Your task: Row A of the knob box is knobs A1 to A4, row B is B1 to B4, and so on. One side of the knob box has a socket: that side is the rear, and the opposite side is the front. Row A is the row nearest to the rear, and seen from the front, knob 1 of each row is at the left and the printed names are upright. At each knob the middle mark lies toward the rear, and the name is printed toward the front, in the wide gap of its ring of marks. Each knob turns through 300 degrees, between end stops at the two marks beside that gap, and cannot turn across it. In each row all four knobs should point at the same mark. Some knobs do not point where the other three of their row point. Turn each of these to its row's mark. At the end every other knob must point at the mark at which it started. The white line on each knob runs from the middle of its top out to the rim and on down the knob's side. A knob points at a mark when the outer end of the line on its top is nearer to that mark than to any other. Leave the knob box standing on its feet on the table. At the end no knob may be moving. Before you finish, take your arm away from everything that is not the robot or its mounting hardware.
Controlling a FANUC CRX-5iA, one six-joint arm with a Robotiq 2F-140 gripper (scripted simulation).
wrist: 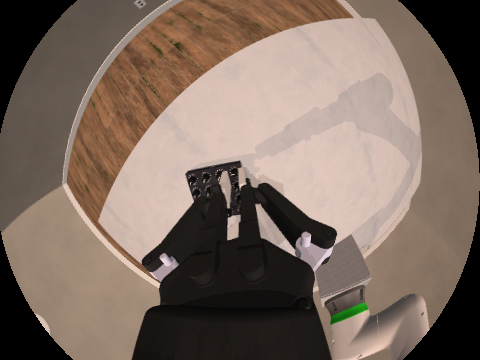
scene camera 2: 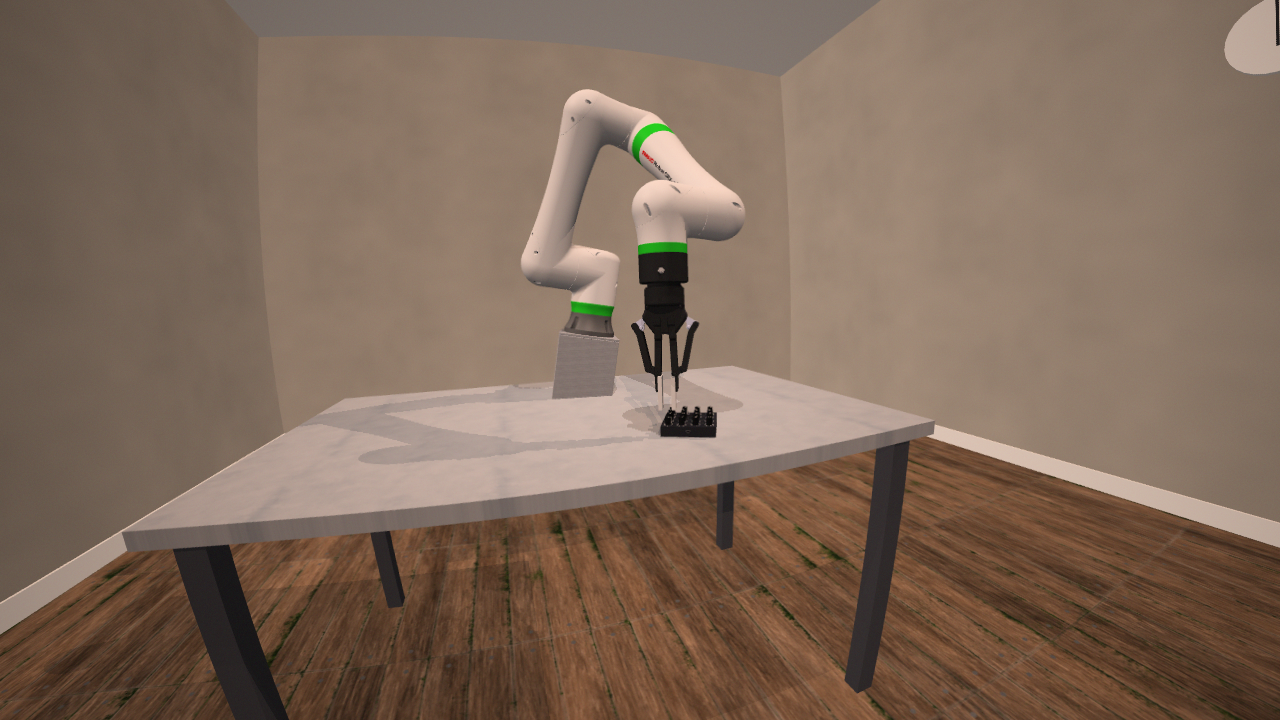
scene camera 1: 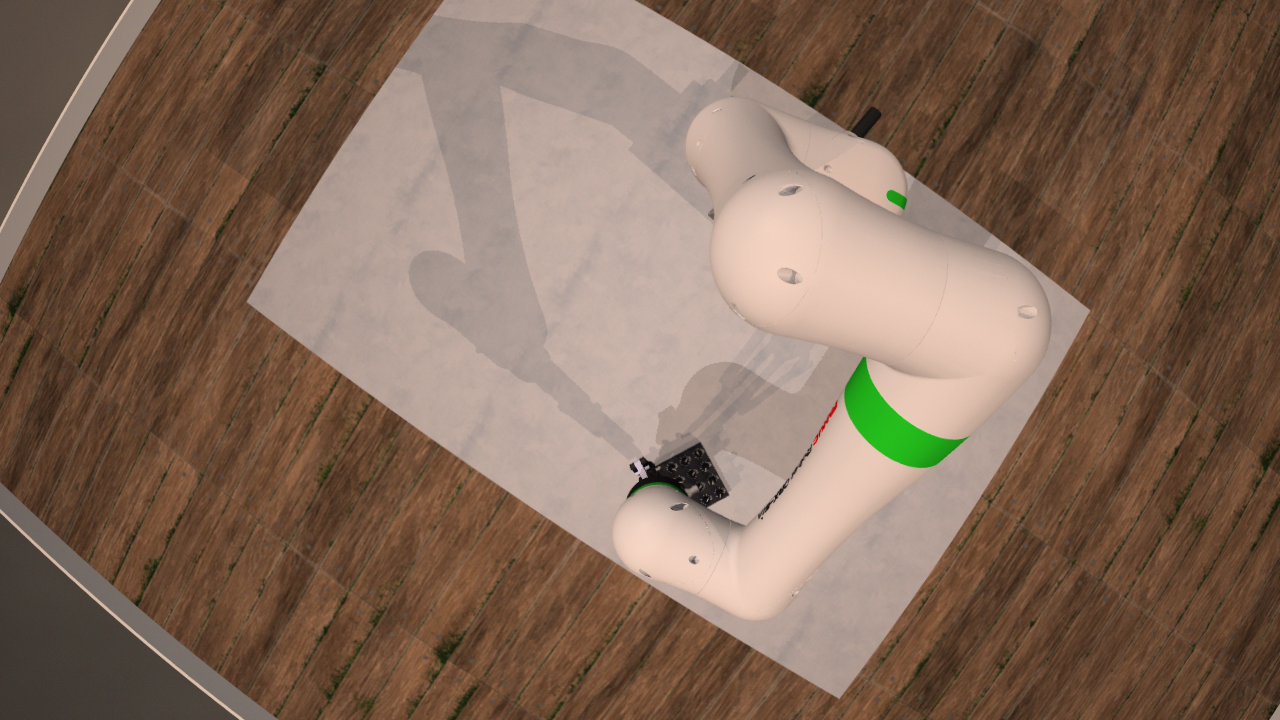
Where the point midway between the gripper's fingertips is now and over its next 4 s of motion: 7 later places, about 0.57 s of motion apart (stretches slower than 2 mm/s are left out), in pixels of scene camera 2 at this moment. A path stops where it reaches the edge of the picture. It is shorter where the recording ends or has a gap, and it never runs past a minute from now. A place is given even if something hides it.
My gripper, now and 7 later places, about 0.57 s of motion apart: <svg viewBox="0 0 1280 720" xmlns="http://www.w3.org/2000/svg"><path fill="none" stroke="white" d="M667 408L667 401L667 399L667 398L667 396L667 394L667 392L667 393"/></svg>
